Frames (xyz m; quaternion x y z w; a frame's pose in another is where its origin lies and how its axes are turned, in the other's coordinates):
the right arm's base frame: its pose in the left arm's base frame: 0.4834 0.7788 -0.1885 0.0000 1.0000 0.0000 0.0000
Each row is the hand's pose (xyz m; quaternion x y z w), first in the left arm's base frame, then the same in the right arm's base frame.
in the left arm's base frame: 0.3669 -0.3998 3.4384 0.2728 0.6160 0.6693 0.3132
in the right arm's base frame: 0.1165 -1.1786 -3.6269 -0.6693 -0.3132 0.2728 0.6160
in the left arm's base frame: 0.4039 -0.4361 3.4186 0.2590 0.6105 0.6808 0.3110
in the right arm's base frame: 0.0795 -1.2149 -3.6071 -0.6808 -0.3110 0.2590 0.6105
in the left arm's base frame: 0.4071 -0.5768 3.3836 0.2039 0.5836 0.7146 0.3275
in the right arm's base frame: 0.0763 -1.3556 -3.5721 -0.7146 -0.3275 0.2039 0.5836
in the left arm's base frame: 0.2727 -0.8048 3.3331 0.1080 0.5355 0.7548 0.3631
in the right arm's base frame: 0.2107 -1.5836 -3.5216 -0.7548 -0.3631 0.1080 0.5355
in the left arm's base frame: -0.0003 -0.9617 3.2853 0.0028 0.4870 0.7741 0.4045
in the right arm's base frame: 0.4837 -1.7405 -3.4738 -0.7741 -0.4045 0.0028 0.4870
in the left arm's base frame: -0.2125 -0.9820 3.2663 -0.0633 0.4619 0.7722 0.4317
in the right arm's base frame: 0.6959 -1.7608 -3.4548 -0.7722 -0.4317 -0.0633 0.4619
